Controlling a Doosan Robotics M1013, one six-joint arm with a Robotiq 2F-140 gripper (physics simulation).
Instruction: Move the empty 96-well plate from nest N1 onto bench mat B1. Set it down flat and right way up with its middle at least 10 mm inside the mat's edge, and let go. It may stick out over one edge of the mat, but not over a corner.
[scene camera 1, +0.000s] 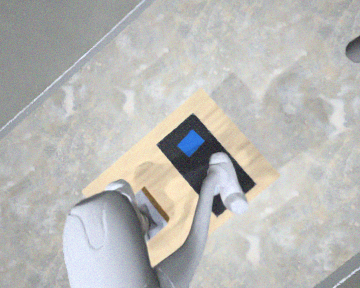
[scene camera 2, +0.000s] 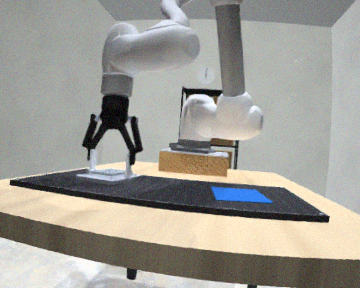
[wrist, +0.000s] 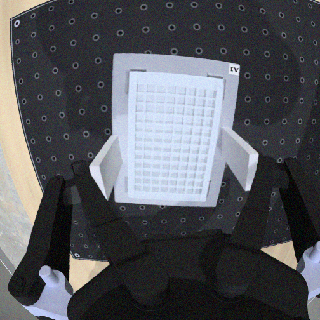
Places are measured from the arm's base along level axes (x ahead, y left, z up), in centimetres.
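Where they show: gripper, fingertip midpoint: (scene camera 2: 109, 175); arm's base, origin of the base link: (scene camera 1: 140, 221) (scene camera 2: 193, 151).
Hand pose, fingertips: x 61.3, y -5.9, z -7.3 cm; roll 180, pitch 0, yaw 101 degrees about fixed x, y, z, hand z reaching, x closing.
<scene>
Things, the pixels of their centre, and the offset from my fingertips. "*": a spot on its surface instead. Level surfaces: height alone.
- white 96-well plate, body centre: (scene camera 2: 110, 172) dx -0.6, dy +0.0, dz +0.7 cm
- light grey nest N1, surface spot: (scene camera 2: 86, 176) * dx +7.4, dy -2.3, dz +0.0 cm
- blue bench mat B1, its level: dz -1.0 cm
- black perforated board, its level: dz -1.2 cm
- wooden table, its level: dz -2.5 cm
The white 96-well plate (scene camera 2: 106, 172) (wrist: 172, 137) sits flat and upright in the light grey nest N1 (scene camera 2: 86, 176) (wrist: 120, 82), which has an A1 label at one corner. My gripper (scene camera 2: 113, 161) (wrist: 171, 144) is open and points down, with its pale finger pads on either side of the plate's long sides and nothing held. In the wrist view the pads stand apart from the plate, nearer its lower half. The blue bench mat B1 (scene camera 1: 191, 143) (scene camera 2: 241, 194) lies flat and bare. In scene camera 1 the arm hides the gripper, plate and nest.
A black perforated board (scene camera 1: 185, 164) (scene camera 2: 165, 191) (wrist: 272, 60) carries the nest and mat on the wooden table (scene camera 1: 200, 102) (scene camera 2: 175, 220). The arm's base stands on a wooden block (scene camera 2: 192, 163) behind the board. A dark shelf unit (scene camera 2: 200, 91) stands farther back.
</scene>
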